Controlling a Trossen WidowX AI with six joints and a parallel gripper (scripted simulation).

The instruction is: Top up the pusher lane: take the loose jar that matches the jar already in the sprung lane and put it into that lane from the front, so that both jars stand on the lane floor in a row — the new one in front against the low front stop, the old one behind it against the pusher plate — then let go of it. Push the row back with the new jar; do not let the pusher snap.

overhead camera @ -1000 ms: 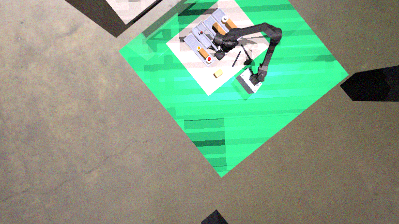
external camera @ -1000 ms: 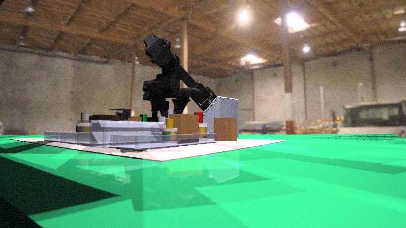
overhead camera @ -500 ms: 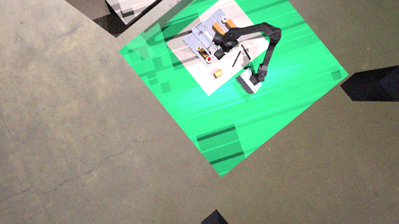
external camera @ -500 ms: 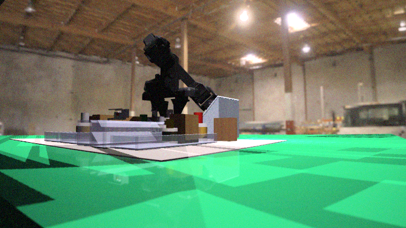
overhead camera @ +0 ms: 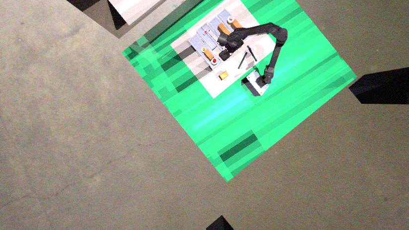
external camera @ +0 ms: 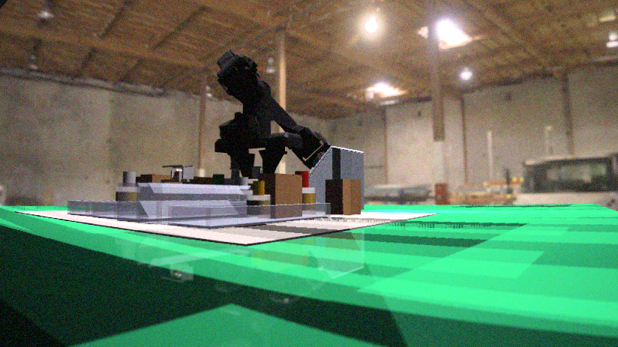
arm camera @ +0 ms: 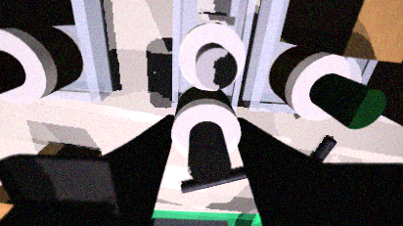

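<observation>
Now: gripper tip 13 cm to the right of the jar, 2 cm short of it and 1 cm above it. Also, from my gripper tip: brown box: 14 cm to the left, 10 cm behind, 2 cm below; lane rack: 17 cm ahead, 4 cm below, 3 cm to the left.
</observation>
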